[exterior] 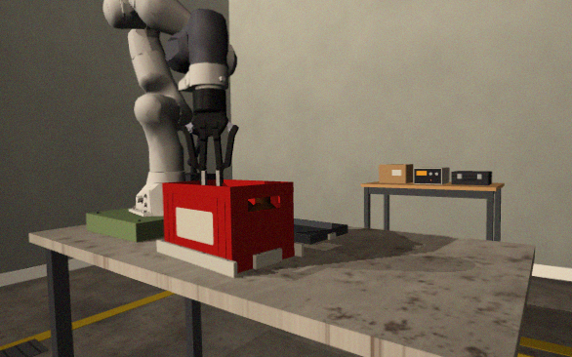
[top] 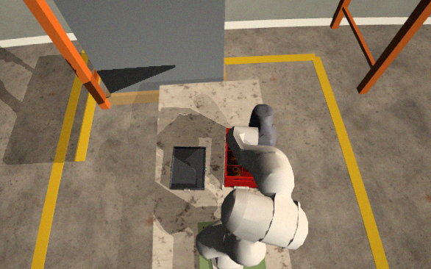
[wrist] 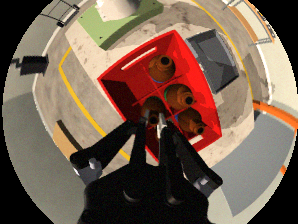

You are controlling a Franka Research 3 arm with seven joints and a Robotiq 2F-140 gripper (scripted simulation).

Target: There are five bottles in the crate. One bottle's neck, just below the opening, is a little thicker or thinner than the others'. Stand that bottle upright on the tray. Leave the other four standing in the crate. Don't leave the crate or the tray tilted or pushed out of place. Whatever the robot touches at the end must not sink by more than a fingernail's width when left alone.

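My hand is 90 mm above the brown bottle. Round my hand: dark tray: 340 mm to the left, 160 mm below, 10 mm behind; then red crate: 90 mm below, 40 mm to the left.
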